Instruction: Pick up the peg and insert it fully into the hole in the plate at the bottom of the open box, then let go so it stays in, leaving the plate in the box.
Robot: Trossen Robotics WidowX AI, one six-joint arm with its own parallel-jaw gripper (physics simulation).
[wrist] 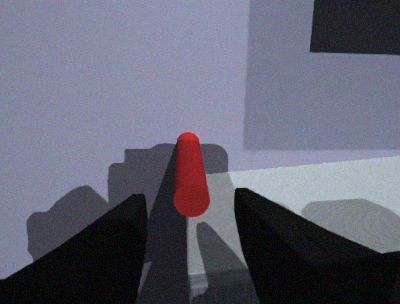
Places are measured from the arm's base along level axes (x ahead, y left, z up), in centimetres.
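Pixels of known places: gripper, fingertip midpoint: (190, 202).
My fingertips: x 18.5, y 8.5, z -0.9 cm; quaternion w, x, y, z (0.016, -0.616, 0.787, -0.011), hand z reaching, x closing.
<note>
Behind a point stands the place of what it marks.
A red peg (190, 162) {z -4.2, x 18.8, y 8.3 cm} is in the middle of the wrist view. Its round end face is towards the camera and its body runs away up the view. My gripper (190, 202) {z -0.9, x 18.5, y 8.5 cm} is open, with one black finger on each side of the peg's near end and a visible gap on both sides. The fingers do not touch the peg. The plate and its hole cannot be made out in this view, and I cannot tell whether any surface here belongs to the open box.
A pale grey block-like surface (270, 187) {z -6.8, x 15.1, y 4.6 cm} lies right of the peg, with an edge low in the view. A black shape (360, 25) is at the upper right, inside a darker grey area (285, 100) {z -9.8, x 19.0, y 2.0 cm}. Shadows fall on the lilac surface (100, 75) {z -9.7, x 23.5, y 12.3 cm} around the peg.
</note>
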